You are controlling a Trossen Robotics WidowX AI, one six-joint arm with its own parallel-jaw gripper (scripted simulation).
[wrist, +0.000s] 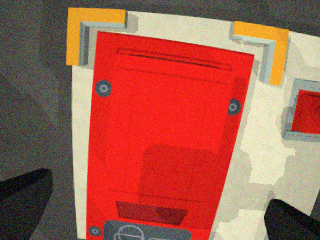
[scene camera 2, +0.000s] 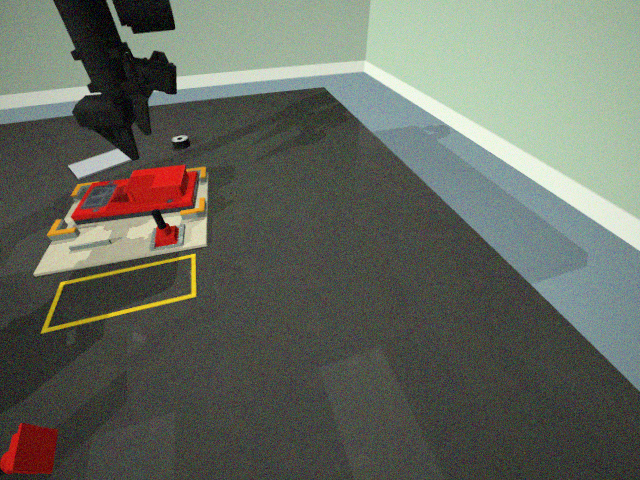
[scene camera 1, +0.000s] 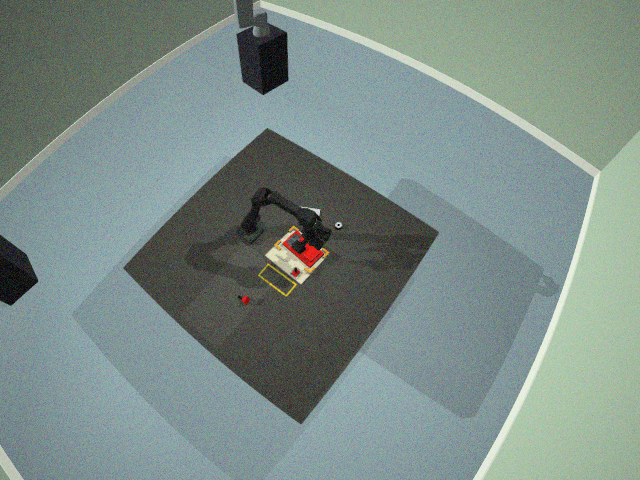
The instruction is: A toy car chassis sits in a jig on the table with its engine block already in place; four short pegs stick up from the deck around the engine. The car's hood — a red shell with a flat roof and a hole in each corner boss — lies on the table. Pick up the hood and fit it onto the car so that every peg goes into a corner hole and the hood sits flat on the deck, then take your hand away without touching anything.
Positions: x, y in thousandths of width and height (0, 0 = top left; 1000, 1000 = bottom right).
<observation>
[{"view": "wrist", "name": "my gripper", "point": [505, 823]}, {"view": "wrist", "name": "red hood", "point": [520, 490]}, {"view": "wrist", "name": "cream jig plate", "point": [839, 673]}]
</observation>
